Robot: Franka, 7 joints.
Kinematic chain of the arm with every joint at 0, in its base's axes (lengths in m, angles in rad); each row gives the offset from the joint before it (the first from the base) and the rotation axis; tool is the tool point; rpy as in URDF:
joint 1: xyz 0 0 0.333 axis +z
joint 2: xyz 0 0 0 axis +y
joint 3: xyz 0 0 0.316 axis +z
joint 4: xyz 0.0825 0 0 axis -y
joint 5: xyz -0.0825 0 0.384 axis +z
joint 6: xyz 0 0 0 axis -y
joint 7: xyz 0.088 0 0 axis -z
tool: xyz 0 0 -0.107 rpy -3.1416 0 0
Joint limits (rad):
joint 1: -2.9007..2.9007
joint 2: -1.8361..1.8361
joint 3: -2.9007..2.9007
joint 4: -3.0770..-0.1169
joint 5: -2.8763..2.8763
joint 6: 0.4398..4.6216
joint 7: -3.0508..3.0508
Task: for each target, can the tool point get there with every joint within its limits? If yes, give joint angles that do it. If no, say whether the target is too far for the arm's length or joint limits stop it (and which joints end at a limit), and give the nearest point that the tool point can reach.
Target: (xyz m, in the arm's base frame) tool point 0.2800 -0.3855 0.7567
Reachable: yes | joints 0.4996 -0.9179 -0.9062 -1.9615 -0.1665 2.5738 -1.2692
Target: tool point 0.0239 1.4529 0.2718
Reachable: no: too far | nearest point 0.0141 0.8570 0.2969 | short by 0.596 m
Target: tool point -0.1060 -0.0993 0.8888
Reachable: yes | joints -1.9661 -0.7944 0.0536 -2.1075 0.6825 4.2194 -1.4664
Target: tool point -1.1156 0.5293 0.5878
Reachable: no: too far | nearest point -0.7591 0.3602 0.5064 | short by 0.403 m
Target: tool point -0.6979 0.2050 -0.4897
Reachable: no: too far | nearest point -0.5563 0.1634 -0.2703 | short by 0.264 m
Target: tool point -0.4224 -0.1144 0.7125
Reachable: yes | joints -1.7508 -0.5479 -0.6103 -2.0993 -2.0420 1.1701 -0.9111
